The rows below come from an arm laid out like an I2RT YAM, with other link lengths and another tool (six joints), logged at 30 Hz.
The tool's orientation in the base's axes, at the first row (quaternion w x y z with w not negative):
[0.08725 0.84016 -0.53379 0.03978]
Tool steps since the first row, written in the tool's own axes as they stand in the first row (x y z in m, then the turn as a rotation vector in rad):
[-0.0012 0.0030 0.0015 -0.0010 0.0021 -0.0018]
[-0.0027 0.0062 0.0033 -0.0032 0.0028 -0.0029]
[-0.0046 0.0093 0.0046 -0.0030 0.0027 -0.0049]
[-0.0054 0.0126 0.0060 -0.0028 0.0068 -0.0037]
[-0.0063 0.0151 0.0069 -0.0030 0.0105 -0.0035]
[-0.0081 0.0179 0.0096 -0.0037 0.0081 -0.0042]
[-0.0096 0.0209 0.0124 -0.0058 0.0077 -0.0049]
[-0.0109 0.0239 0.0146 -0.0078 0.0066 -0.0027]
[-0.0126 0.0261 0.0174 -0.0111 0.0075 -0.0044]
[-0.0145 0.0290 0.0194 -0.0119 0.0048 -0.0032]
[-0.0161 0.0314 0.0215 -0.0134 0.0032 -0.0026]
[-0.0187 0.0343 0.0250 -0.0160 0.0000 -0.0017]
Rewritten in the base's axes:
[-0.0033 -0.0005 -0.0014 -0.0023 0.0004 0.0018]
[-0.0068 -0.0008 -0.0030 -0.0038 0.0022 0.0026]
[-0.0105 -0.0006 -0.0043 -0.0036 0.0025 0.0046]
[-0.0139 -0.0016 -0.0054 -0.0072 0.0004 0.0039]
[-0.0165 -0.0020 -0.0062 -0.0107 -0.0010 0.0040]
[-0.0199 -0.0020 -0.0089 -0.0088 0.0007 0.0044]
[-0.0233 -0.0025 -0.0115 -0.0093 0.0029 0.0047]
[-0.0266 -0.0030 -0.0136 -0.0092 0.0047 0.0021]
[-0.0294 -0.0029 -0.0164 -0.0114 0.0076 0.0033]
[-0.0329 -0.0028 -0.0183 -0.0093 0.0092 0.0017]
[-0.0358 -0.0028 -0.0204 -0.0085 0.0111 0.0007]
[-0.0396 -0.0023 -0.0240 -0.0068 0.0146 -0.0009]

